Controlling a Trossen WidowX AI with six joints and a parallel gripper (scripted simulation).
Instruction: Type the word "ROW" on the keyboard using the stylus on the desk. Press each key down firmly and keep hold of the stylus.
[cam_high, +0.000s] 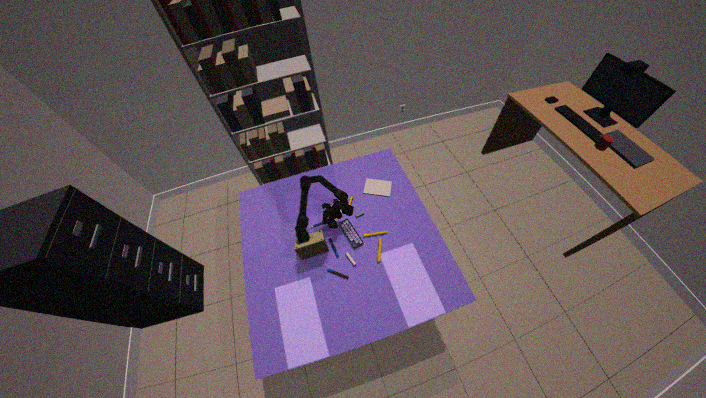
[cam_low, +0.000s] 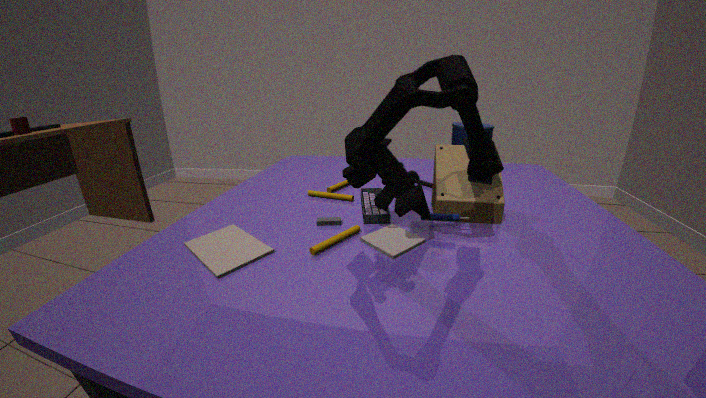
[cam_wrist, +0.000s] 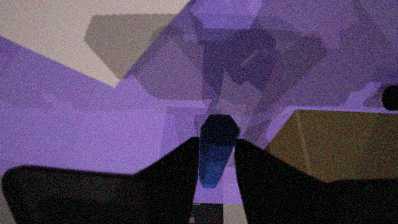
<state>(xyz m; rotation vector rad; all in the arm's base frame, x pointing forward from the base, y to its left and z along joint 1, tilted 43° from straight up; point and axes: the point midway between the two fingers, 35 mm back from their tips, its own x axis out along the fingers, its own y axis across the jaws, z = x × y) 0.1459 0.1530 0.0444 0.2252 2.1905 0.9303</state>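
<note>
My gripper tip is 60 mm past the blue hexagonal stylus and 10 mm to the left of it. Also, from my gripper tip: yellow stick 200 mm ahead, 110 mm to the left, 30 mm below; then white stick 280 mm to the right, 120 mm ahead, 30 mm below; then grey block 260 mm ahead, 30 mm below, 20 mm to the left.
</note>
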